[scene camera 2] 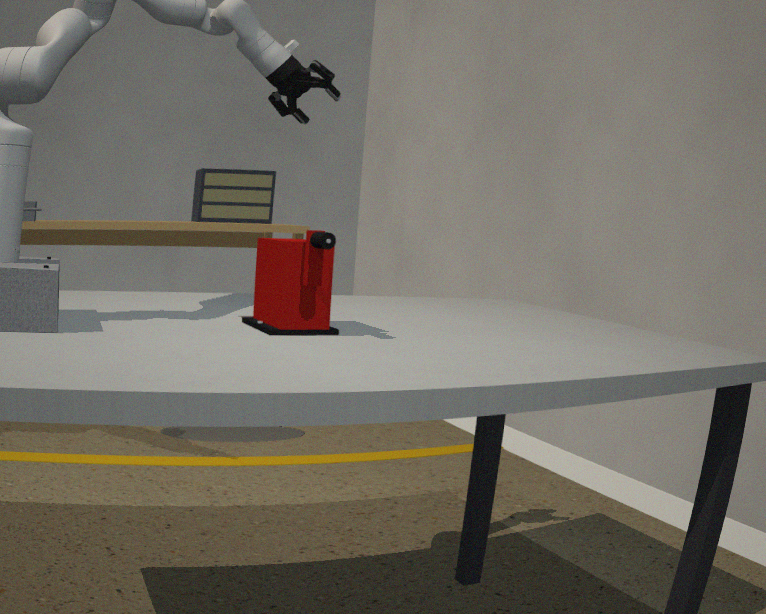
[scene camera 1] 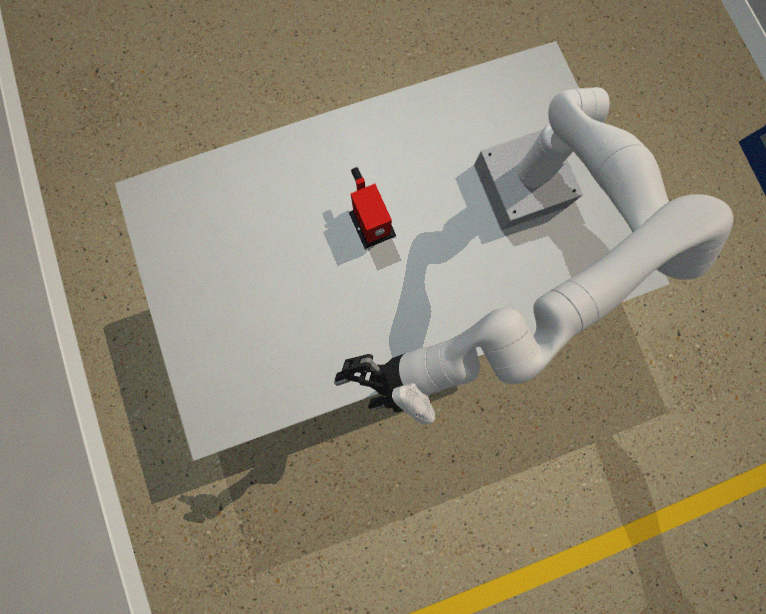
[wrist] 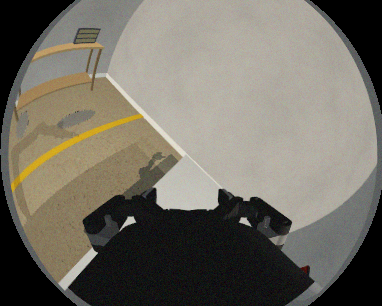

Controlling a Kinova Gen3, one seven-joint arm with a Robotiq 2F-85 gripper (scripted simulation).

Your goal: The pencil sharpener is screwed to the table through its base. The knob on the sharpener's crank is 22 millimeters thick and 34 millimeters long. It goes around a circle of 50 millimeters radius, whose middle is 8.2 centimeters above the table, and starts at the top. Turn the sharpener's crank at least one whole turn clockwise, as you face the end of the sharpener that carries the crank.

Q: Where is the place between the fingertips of my gripper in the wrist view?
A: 187, 195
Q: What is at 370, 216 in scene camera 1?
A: A red pencil sharpener.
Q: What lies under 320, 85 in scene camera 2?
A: My gripper.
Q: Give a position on a red pencil sharpener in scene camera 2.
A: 282, 304
